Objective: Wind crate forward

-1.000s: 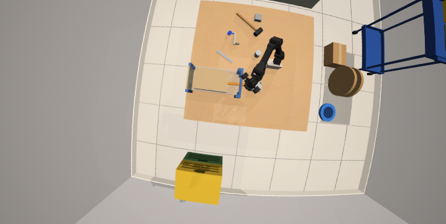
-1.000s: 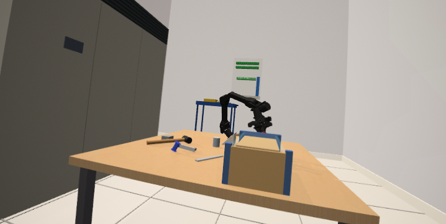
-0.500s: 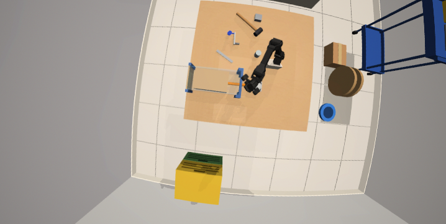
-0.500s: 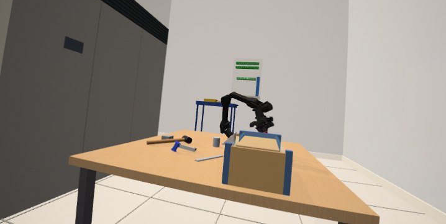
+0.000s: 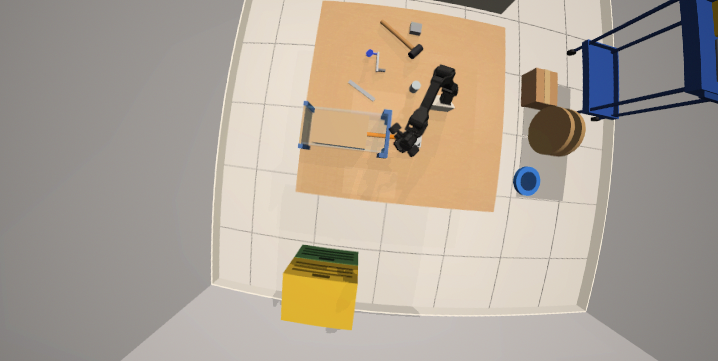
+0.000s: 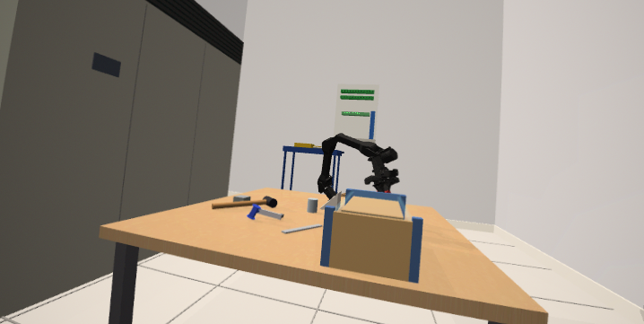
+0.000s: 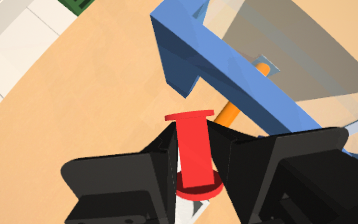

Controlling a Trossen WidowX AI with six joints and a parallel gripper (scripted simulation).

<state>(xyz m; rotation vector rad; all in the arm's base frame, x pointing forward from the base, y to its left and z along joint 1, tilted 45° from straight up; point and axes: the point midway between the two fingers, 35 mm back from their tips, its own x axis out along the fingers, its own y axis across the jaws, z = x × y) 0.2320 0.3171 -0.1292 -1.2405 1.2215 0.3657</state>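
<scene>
Right now the red-knobbed crank handle is 4 cm behind my gripper tip, 3 cm to the right of it and 3 cm below it. The rest, counted from my gripper tip: blue steel frame: 6 cm ahead, 5 cm to the right, 3 cm below; then red grip: 1 cm to the right, 1 cm behind; then hand winch: 11 cm behind, 10 cm below, 7 cm to the right.
</scene>
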